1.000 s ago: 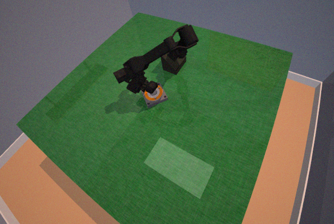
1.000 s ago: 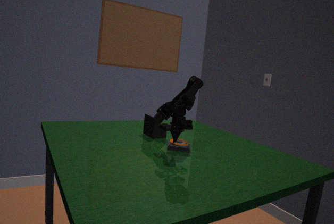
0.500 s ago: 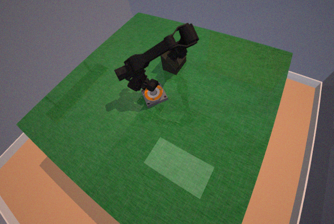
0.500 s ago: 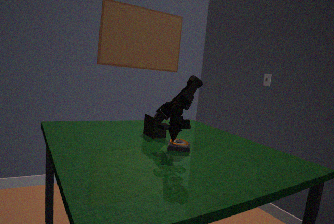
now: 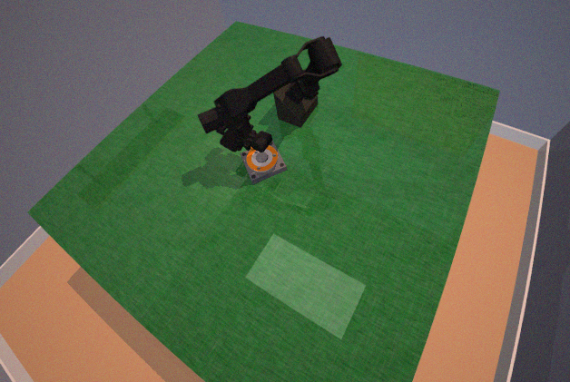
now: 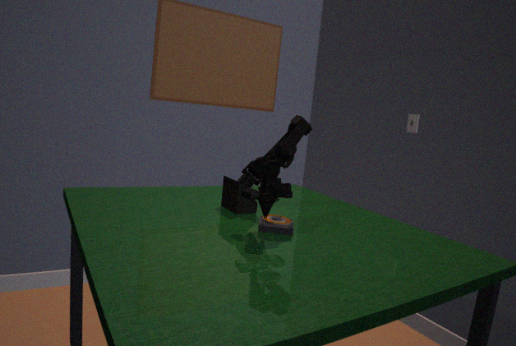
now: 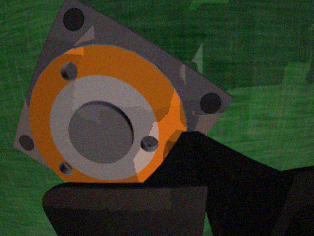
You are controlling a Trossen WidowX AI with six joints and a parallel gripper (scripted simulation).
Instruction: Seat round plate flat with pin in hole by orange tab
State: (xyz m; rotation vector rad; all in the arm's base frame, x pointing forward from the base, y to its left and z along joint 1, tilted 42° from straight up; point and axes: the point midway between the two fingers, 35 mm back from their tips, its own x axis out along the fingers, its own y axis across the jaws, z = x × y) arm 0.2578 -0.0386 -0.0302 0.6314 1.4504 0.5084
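Now: gripper tip 3 cm to the right of the round plate and 1 cm above it.
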